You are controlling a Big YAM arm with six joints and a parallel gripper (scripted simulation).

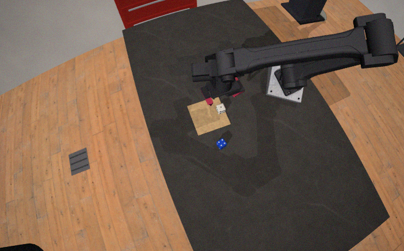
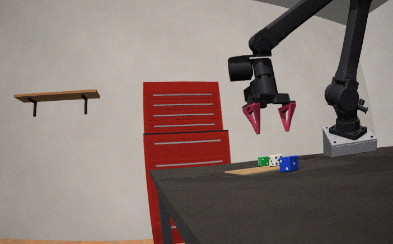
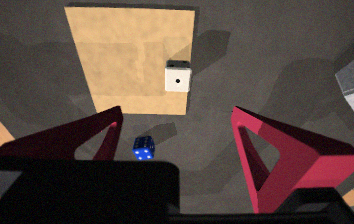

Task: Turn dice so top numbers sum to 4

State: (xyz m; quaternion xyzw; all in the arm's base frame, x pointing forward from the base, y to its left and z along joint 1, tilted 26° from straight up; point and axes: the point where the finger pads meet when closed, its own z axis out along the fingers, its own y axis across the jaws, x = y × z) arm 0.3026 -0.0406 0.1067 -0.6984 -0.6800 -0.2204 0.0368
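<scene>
Now: hand 50 mm short of the blue die, 140 mm to the right of it and 90 mm above it. Round my hand: white die: 80 mm below; then green die: 40 mm behind, 140 mm to the right, 90 mm below; then tan mat: 50 mm ahead, 100 mm below.
</scene>
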